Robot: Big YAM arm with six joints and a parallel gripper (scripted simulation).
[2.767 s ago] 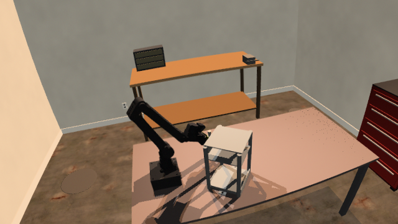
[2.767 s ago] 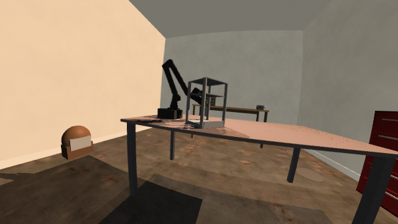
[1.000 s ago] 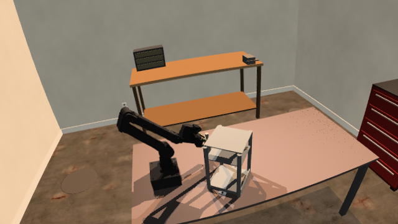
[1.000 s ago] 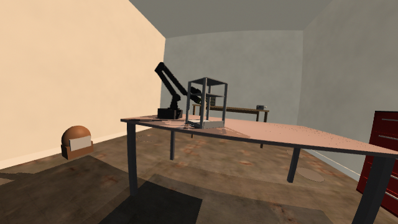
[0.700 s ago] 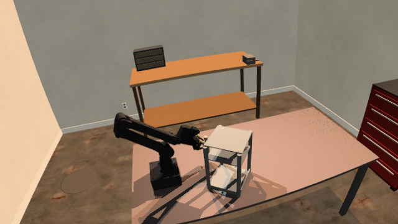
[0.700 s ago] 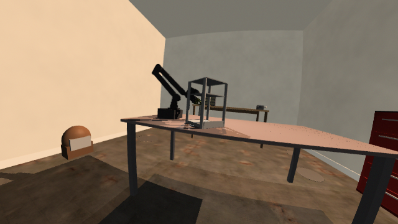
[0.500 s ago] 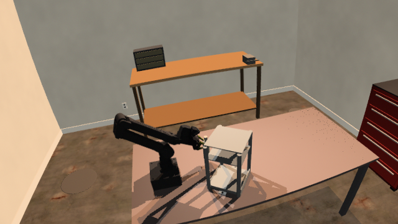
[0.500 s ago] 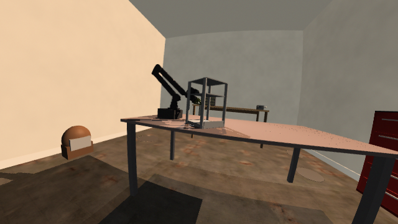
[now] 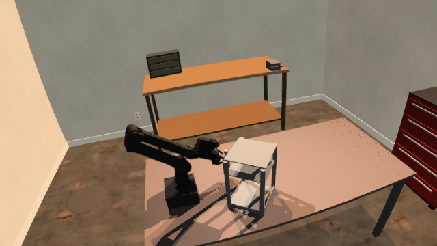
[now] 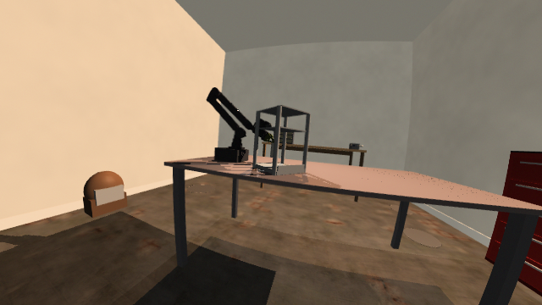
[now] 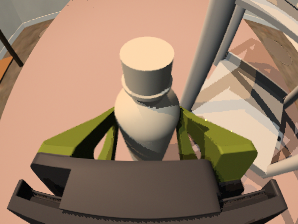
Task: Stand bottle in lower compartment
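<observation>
Right now the shelving unit is 120 mm ahead of my hand, 210 mm to the right of it and 10 mm above it. From my hand the other things lie so: pale bottle: right at my hand.
</observation>
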